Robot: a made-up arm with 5 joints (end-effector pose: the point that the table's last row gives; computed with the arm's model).
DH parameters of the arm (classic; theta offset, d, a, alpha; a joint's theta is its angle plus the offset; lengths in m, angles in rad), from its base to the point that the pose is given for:
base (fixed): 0 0.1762 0 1.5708
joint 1: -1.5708 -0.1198 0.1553 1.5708
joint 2: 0 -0.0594 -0.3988 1.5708
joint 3: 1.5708 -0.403 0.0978 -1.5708
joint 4: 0 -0.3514 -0.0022 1.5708
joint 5: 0 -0.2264 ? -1.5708
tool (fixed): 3.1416 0.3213 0 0
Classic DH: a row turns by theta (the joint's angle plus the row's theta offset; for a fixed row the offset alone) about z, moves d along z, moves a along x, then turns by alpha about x.
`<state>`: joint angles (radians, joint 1 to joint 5).
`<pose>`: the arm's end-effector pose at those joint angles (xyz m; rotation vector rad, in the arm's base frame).
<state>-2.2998 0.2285 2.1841 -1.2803 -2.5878</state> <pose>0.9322 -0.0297 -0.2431 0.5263 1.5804 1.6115</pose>
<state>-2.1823 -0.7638 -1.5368 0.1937 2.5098</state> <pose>-0.4423 -0.7107 -0.2583 -0.7299 -3.0045 0.4927</pose>
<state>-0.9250 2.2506 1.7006 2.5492 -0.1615</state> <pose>-0.0646 0.5015 0.1451 0.3855 2.2158 -0.0173</pose>
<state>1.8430 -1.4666 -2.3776 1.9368 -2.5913</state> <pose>0.3032 -0.9040 0.7112 0.9224 0.3643 -0.0851</pose>
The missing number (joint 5, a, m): 0.1147
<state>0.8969 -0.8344 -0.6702 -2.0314 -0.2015</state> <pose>0.0449 -0.1365 0.0400 1.7983 -0.0924 -1.5334</pose>
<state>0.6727 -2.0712 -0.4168 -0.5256 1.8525</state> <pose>0.7693 0.3747 -0.3545 1.4411 0.9020 1.8849</pose>
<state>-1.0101 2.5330 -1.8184 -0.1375 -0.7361</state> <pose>0.3139 0.6202 -0.0376 0.5402 -0.6502 2.4514</pose>
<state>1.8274 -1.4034 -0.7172 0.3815 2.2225</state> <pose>0.4326 -0.2052 0.8864 -0.3426 -0.4800 1.1258</pose>
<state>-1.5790 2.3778 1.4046 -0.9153 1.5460</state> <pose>0.0771 0.9996 0.3553 -2.2290 -0.0309 -1.9282</pose>
